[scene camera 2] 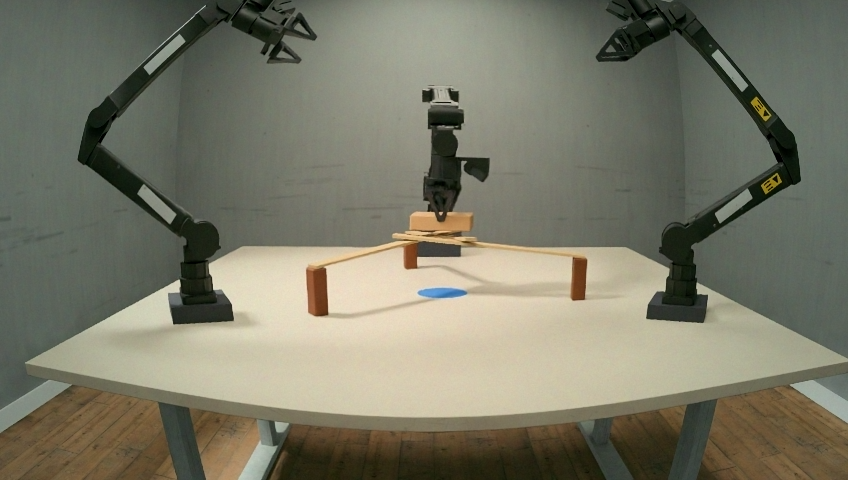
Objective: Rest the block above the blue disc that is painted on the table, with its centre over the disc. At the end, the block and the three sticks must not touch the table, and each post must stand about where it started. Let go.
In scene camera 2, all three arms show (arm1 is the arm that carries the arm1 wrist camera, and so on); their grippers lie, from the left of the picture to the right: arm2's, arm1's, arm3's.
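The tan block point(419, 221) is level, close above the crossing sticks; whether it touches them is unclear. The middle gripper, arm1's point(440, 217), is shut on it. The left stick point(357, 256) runs from the left post point(317, 291) to the crossing, and the right stick point(523, 247) from the right post point(578, 279). The third overlaps them near the back post point(410, 256). All posts stand upright. The blue disc point(442, 292) shows below the crossing, nearer the camera. Arm2's gripper point(295, 45) is high left, open and empty. Arm3's gripper point(605, 54) is high right; its fingers overlap in view.
The pale table point(440, 368) carries arm2's base point(201, 308) at left and arm3's base point(676, 308) at right. Arm1's base point(439, 248) is at the back, behind the crossing. Shadows of the sticks fall across the table.
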